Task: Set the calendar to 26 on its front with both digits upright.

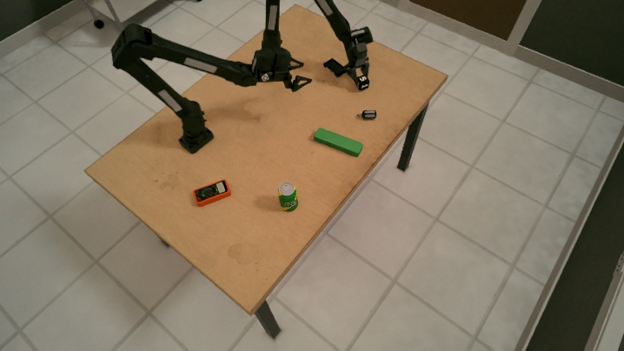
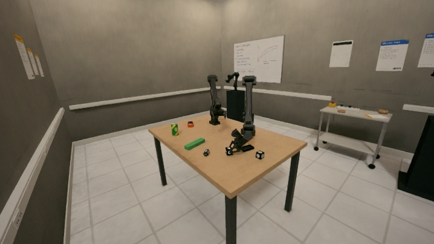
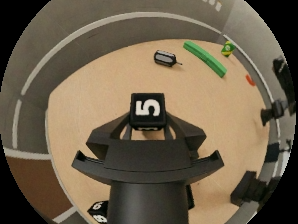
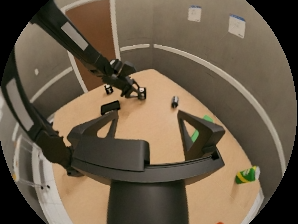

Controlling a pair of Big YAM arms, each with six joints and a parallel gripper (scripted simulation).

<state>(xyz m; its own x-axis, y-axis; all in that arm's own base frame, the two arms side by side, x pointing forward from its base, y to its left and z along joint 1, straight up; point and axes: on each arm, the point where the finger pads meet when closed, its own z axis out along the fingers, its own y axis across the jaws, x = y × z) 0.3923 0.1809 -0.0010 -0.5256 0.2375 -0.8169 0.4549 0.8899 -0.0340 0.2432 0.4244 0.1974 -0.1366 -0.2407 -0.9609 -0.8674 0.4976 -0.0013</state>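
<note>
Right now my left hand is right at the black calendar cube.
</note>
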